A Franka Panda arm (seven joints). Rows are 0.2 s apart.
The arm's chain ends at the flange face. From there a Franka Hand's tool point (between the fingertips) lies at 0.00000 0.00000 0.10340 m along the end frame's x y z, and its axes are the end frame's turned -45 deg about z.
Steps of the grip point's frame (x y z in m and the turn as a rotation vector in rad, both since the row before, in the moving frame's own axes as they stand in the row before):
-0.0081 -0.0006 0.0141 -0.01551 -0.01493 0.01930
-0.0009 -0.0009 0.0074 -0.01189 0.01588 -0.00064
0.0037 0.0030 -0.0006 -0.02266 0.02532 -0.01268
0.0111 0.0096 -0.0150 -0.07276 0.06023 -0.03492
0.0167 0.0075 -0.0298 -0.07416 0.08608 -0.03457
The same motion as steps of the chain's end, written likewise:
-0.0062 0.0031 0.0141 -0.02152 0.00041 0.01930
-0.0033 0.0003 0.0074 0.00282 0.01964 -0.00064
0.0012 -0.0003 -0.0005 0.00188 0.03393 -0.01268
0.0049 -0.0018 -0.0145 -0.00886 0.09404 -0.03492
0.0054 -0.0054 -0.0291 0.00843 0.11331 -0.03457

